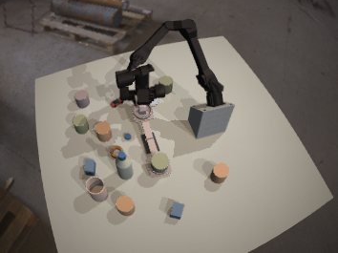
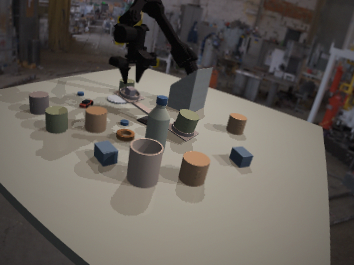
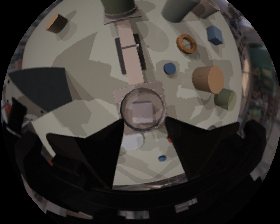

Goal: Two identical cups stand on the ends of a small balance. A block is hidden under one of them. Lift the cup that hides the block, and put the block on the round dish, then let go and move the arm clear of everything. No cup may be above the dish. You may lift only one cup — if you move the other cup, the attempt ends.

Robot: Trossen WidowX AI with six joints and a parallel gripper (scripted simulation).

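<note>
Now: the block 30 mm below my gripper tip. Also, from my gripper tip: round dish: 120 mm below, 110 mm to the right, 80 mm behind; toy car: 150 mm to the right, 110 mm below, 80 mm ahead; balance beam: 120 mm to the left, 80 mm below, 20 mm ahead.
</note>
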